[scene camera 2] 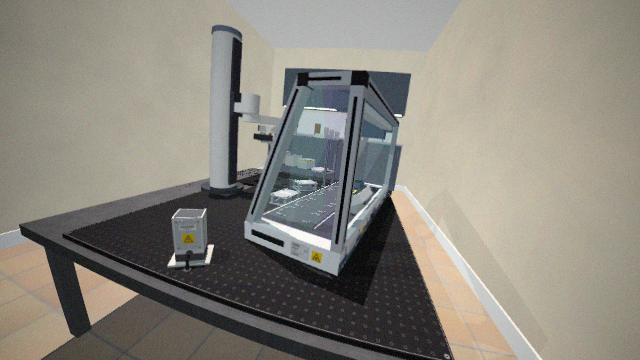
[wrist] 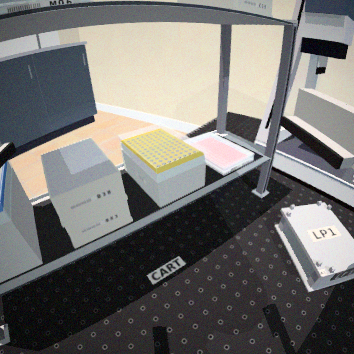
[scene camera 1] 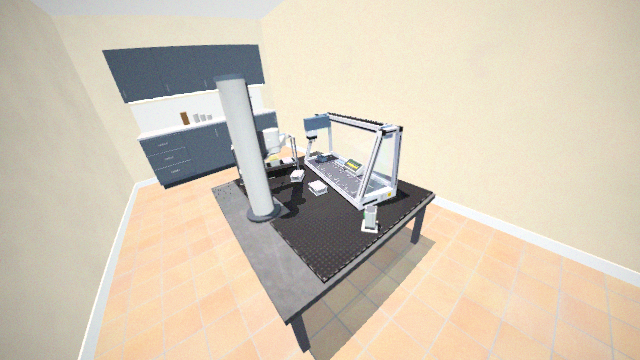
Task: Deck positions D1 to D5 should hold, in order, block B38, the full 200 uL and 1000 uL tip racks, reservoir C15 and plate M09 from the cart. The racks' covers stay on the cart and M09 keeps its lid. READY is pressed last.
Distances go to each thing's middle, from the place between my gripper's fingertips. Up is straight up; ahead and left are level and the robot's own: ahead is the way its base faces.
Labels:
Right now the white pad labelled LP1 (wrist: 317,229) is 240 mm below my hand, 240 mm ahead of it and 140 mm to the right of it.

